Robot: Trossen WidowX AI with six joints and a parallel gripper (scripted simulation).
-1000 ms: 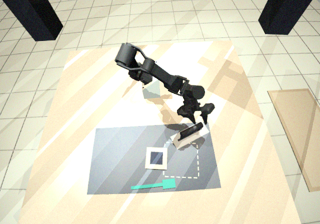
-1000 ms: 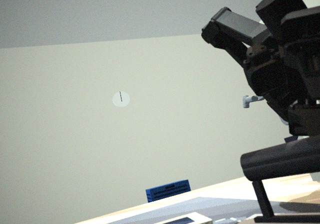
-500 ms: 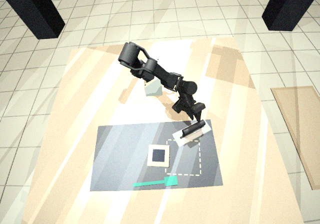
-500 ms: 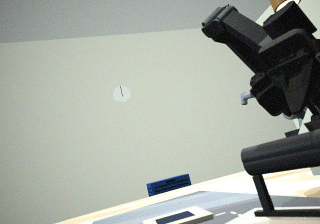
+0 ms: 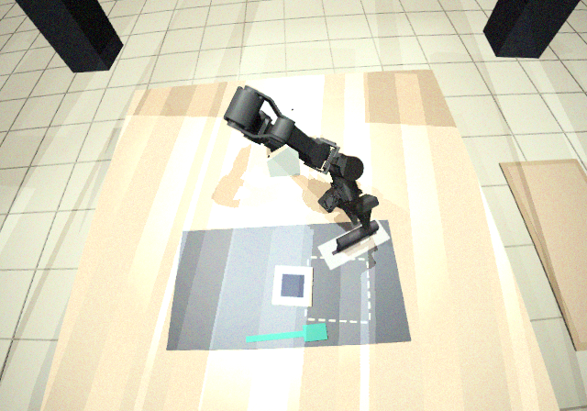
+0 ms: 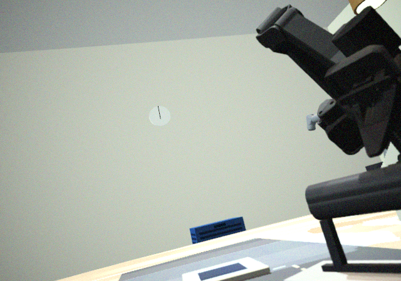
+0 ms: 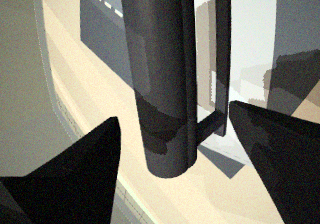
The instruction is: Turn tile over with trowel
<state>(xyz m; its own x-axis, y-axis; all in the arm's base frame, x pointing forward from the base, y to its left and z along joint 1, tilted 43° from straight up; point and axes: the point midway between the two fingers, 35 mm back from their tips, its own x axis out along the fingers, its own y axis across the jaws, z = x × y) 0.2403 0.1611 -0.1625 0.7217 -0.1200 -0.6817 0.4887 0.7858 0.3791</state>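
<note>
Now: the trowel 1 cm ahead of my gripper tip, 1 cm to the left of it and 4 cm below it. Also, from my gripper tip: grey mat (14 cm ahead, 21 cm to the right, 10 cm below); arrow (27 cm ahead, 18 cm to the right, 7 cm below); tile (15 cm ahead, 19 cm to the right, 7 cm below).
</note>
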